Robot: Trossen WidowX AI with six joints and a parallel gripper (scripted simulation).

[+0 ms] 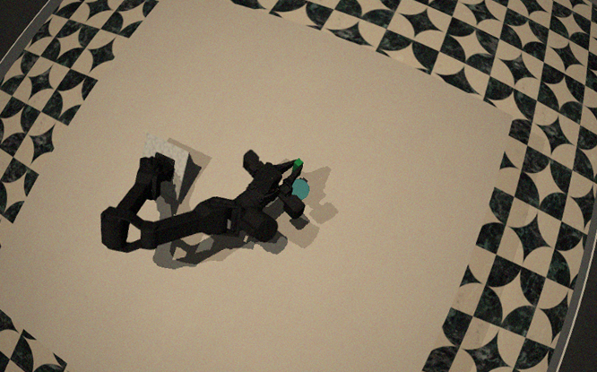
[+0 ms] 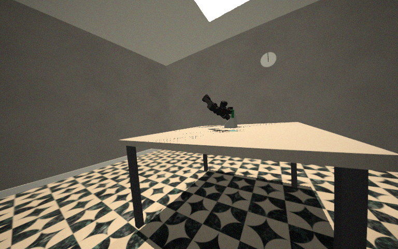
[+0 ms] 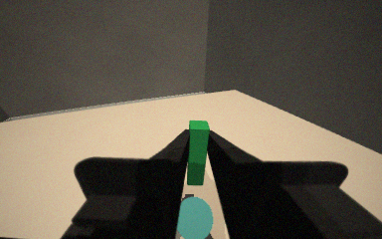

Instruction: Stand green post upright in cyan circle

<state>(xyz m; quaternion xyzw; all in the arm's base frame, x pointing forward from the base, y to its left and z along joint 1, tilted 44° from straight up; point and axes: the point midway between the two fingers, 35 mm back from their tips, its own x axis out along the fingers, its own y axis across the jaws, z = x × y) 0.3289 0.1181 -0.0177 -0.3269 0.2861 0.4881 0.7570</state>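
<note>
Now: hand 1 cm short of the cyan circle, 2 cm to the right of it and 16 cm above it. The rest, counted from my hand: green post 1 cm ahead, 3 cm to the left, 2 cm below.
</note>
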